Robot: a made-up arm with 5 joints. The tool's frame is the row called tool. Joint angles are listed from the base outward. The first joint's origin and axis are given. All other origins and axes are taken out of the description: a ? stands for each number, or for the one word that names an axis. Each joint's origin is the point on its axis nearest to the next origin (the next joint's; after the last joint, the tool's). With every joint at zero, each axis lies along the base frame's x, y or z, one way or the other. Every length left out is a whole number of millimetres.
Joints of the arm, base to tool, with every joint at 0 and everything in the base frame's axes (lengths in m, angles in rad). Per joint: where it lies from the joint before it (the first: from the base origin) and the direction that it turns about. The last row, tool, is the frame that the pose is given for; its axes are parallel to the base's.
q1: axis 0 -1 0 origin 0.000 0.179 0.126
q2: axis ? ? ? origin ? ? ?
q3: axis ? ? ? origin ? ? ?
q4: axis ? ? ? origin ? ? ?
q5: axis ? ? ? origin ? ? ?
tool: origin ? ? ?
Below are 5 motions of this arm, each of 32 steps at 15 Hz.
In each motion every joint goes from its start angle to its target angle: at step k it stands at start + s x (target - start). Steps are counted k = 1, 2, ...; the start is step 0. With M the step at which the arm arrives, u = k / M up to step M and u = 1 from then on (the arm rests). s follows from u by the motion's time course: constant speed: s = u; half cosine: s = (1 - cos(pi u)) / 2; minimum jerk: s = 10 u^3 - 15 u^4 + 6 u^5.
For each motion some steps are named. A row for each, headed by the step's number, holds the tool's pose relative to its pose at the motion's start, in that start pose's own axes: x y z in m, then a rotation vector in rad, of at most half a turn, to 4 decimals.
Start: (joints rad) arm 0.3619 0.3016 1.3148 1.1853 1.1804
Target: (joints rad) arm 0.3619 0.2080 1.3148 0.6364 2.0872
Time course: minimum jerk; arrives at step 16
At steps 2, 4, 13, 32:
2: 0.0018 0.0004 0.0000 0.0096 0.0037 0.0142
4: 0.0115 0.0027 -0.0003 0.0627 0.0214 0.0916
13: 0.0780 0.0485 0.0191 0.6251 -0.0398 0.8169
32: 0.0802 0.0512 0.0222 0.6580 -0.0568 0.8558

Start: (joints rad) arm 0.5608 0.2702 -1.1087 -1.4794 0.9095
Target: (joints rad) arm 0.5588 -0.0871 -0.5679 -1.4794 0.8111
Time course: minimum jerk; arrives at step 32
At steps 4, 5, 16, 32:
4: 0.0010 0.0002 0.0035 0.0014 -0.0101 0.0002
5: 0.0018 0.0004 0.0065 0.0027 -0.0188 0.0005
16: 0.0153 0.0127 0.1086 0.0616 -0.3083 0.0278
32: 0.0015 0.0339 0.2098 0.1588 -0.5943 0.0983

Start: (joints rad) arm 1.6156 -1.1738 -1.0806 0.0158 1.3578
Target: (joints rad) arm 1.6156 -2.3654 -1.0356 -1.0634 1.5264
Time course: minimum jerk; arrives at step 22
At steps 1, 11, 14, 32:
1: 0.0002 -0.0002 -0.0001 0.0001 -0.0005 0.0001
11: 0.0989 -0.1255 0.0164 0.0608 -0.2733 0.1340
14: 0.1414 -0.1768 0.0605 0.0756 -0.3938 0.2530
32: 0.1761 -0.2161 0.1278 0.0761 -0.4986 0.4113

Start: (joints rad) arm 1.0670 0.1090 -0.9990 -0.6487 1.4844
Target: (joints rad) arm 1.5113 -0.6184 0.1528 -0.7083 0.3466
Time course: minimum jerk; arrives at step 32
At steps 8, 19, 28, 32:
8: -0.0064 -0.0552 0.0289 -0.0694 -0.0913 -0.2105
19: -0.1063 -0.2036 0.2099 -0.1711 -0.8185 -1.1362
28: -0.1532 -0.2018 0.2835 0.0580 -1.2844 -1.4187
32: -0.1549 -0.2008 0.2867 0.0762 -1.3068 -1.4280

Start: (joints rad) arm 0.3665 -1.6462 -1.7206 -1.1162 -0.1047
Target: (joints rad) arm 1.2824 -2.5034 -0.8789 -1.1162 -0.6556
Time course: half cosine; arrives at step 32
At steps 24, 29, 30, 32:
24: 0.0082 -0.0138 0.0926 0.3551 -0.4987 -0.0188
29: -0.0121 -0.0089 0.1017 0.4347 -0.4882 0.0434
30: -0.0143 -0.0086 0.1024 0.4420 -0.4857 0.0499
32: -0.0161 -0.0083 0.1030 0.4479 -0.4835 0.0552

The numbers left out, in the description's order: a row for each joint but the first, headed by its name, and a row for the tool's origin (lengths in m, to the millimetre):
q2: axis -1 0 0, xyz -0.013 0.000 -0.021
q3: axis 0 0 -1, xyz 0.000 -0.096 -0.267
q4: axis 0 -1 0, xyz -0.104 0.245 0.000
q5: axis 0 0 1, xyz -0.077 0.000 0.064
tool: xyz 0.060 -0.105 0.000

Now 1 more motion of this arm.
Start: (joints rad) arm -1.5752 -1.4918 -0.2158 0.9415 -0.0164
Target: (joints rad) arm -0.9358 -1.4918 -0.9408 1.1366 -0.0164
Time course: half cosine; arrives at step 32
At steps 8, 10, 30, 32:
8: -0.0094 -0.0394 0.0081 0.1624 -0.0330 0.1167
10: -0.0125 -0.0611 0.0098 0.2476 -0.0497 0.1756
30: 0.0352 -0.2732 -0.0763 1.1532 -0.1886 0.7115
32: 0.0366 -0.2752 -0.0784 1.1650 -0.1897 0.7175

